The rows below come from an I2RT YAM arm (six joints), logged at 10 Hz.
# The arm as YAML. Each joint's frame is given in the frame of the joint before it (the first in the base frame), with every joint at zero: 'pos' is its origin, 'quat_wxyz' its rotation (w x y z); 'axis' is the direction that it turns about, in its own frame. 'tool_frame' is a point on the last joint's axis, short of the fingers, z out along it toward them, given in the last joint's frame.
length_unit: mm
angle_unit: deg
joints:
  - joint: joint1
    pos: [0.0, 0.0, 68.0]
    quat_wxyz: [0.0, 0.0, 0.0, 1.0]
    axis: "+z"
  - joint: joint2
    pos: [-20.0, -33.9, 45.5]
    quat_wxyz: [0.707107, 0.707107, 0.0, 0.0]
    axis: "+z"
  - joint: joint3
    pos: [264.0, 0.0, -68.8]
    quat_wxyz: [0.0, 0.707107, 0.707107, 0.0]
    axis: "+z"
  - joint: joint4
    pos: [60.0, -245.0, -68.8]
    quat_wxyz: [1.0, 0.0, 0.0, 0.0]
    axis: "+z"
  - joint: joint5
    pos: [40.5, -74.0, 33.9]
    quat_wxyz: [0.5, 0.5, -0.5, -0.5]
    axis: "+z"
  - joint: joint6
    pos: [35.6, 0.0, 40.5]
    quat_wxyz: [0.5, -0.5, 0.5, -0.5]
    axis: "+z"
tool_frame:
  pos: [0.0, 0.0, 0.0]
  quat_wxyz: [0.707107, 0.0, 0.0, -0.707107]
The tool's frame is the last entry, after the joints.
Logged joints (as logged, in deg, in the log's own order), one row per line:
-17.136, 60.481, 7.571, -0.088, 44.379, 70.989
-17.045, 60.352, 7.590, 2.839, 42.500, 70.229
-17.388, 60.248, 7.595, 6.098, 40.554, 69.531
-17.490, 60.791, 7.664, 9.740, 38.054, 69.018
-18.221, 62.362, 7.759, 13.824, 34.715, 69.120
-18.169, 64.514, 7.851, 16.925, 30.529, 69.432
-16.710, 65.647, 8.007, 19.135, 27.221, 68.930
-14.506, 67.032, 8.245, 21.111, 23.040, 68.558
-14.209, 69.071, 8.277, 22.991, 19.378, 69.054
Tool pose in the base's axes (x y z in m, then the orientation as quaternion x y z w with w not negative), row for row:
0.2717, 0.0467, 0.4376, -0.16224, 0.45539, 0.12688, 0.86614
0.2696, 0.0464, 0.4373, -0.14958, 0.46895, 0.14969, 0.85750
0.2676, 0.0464, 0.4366, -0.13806, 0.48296, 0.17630, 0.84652
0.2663, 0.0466, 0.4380, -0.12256, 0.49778, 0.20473, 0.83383
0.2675, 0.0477, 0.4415, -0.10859, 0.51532, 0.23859, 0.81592
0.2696, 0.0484, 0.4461, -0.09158, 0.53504, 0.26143, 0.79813
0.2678, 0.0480, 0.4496, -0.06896, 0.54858, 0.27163, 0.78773
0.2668, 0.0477, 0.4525, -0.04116, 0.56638, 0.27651, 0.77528
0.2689, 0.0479, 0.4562, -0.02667, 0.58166, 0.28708, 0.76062
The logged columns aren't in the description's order. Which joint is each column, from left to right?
Columns, left to right: joint5, joint3, joint1, joint6, joint4, joint2.
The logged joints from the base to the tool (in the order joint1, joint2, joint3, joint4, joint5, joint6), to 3 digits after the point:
7.571, 70.989, 60.481, 44.379, -17.136, -0.088
7.590, 70.229, 60.352, 42.500, -17.045, 2.839
7.595, 69.531, 60.248, 40.554, -17.388, 6.098
7.664, 69.018, 60.791, 38.054, -17.490, 9.740
7.759, 69.120, 62.362, 34.715, -18.221, 13.824
7.851, 69.432, 64.514, 30.529, -18.169, 16.925
8.007, 68.930, 65.647, 27.221, -16.710, 19.135
8.245, 68.558, 67.032, 23.040, -14.506, 21.111
8.277, 69.054, 69.071, 19.378, -14.209, 22.991

